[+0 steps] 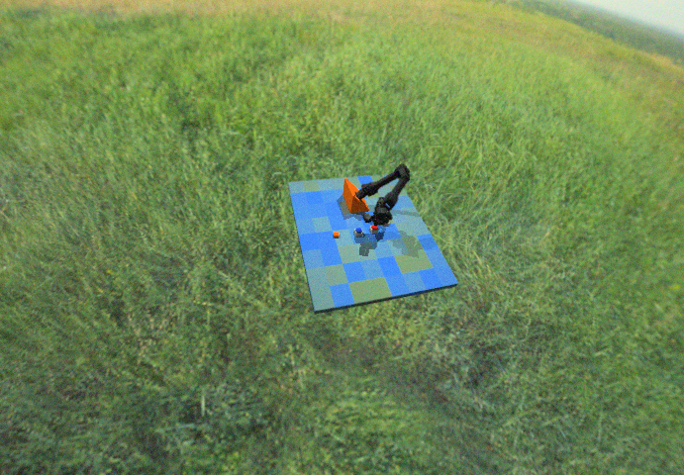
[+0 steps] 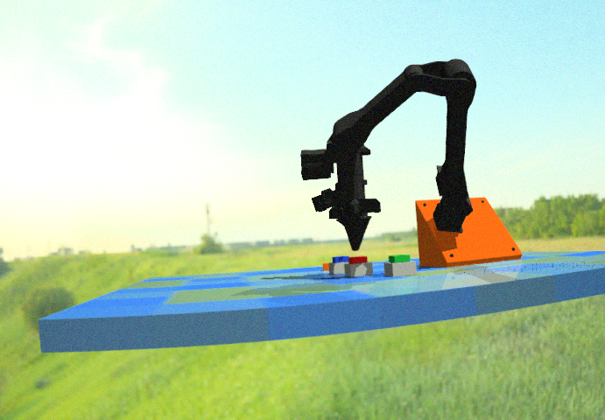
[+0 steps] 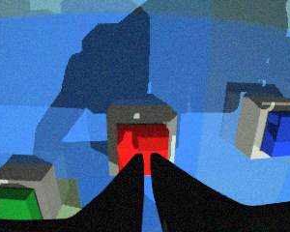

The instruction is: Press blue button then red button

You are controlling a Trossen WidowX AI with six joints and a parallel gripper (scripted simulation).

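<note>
The red button is 20 mm below my gripper tip. From my gripper tip the other things lie so: green button: 70 mm behind, 100 mm to the left, 20 mm below; small orange block: 30 mm ahead, 260 mm to the right, 40 mm below; blue button: 20 mm ahead, 110 mm to the right, 20 mm below.
</note>
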